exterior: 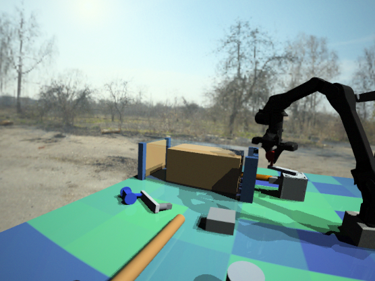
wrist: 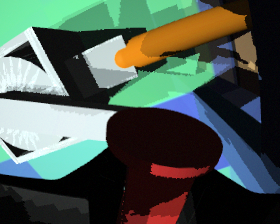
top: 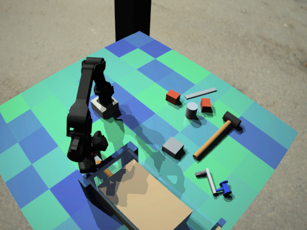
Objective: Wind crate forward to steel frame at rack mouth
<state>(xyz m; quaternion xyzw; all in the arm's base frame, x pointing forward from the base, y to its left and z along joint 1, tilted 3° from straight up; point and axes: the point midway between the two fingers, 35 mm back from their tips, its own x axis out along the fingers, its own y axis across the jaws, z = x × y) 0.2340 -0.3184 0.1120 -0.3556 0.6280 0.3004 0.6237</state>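
Right now my gripper tip is 3 cm past the red-knobbed crank, 2 cm to the right of it and 1 cm above it. From my gripper tip the other things lie so: grey winch 10 cm behind, 8 cm below, 5 cm to the left; then red knob 2 cm above; then blue frame 8 cm ahead, 4 cm to the left, 1 cm below.
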